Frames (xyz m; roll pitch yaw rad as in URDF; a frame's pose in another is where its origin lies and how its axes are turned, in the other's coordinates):
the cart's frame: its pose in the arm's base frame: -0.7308 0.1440 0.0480 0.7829 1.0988 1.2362
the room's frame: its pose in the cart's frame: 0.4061 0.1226 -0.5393 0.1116 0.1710 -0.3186
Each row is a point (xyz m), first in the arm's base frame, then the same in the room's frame.
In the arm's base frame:
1: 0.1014 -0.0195 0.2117
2: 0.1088 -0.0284 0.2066
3: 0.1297 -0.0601 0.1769
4: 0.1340 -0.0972 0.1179
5: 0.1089 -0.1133 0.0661
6: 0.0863 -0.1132 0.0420
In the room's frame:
1: -0.4979 -0.5797 1.2645
2: -0.4926 -0.5906 1.2682
3: -0.4632 -0.6282 1.2746
4: -0.4075 -0.6675 1.2593
5: -0.3611 -0.6778 1.2231
6: -0.3403 -0.6722 1.1980

